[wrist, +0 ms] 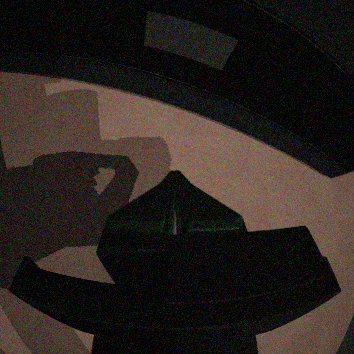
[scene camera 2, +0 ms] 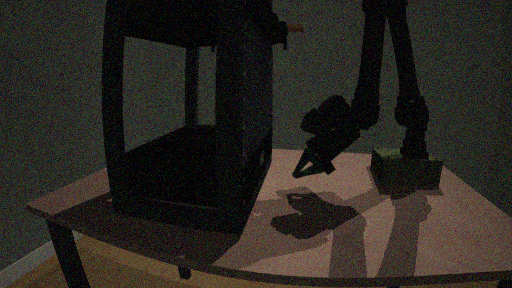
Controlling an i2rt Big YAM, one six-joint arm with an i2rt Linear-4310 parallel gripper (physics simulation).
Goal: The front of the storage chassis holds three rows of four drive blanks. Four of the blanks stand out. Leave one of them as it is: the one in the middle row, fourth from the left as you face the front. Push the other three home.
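The dark rack-like frame stands on the table at the left in the scene view; its lower front edge crosses the upper part of the wrist view. A dark body fills its upper part, and a dark piece with an orange tip stands out from the front near the top edge. The rows of drive blanks cannot be made out in either view. My gripper is shut and empty, tilted downward, low over the table in front of the frame and apart from it.
The table carries the arm's greenish base block at the right in the scene view. Shadows of the arm and gripper fall on the table before the frame. A grey patch shows within the dark frame in the wrist view.
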